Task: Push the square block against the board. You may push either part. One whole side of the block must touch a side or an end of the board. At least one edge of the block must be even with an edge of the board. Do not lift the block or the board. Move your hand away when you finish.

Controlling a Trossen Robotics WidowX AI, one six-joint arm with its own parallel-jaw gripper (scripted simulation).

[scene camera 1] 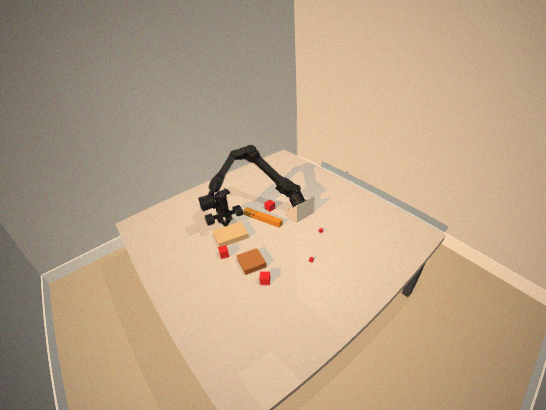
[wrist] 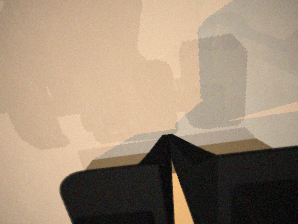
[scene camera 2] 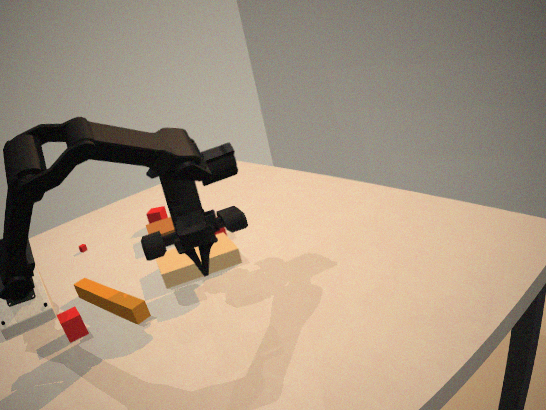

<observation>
My gripper (scene camera 2: 206, 275) is shut and holds nothing. Also in view: a tan board (scene camera 2: 175, 268) and a long orange bar (scene camera 2: 135, 310).
My gripper also shows in the wrist view (wrist: 167, 139). The wrist view does not show the long orange bar: it is out of frame.
</observation>
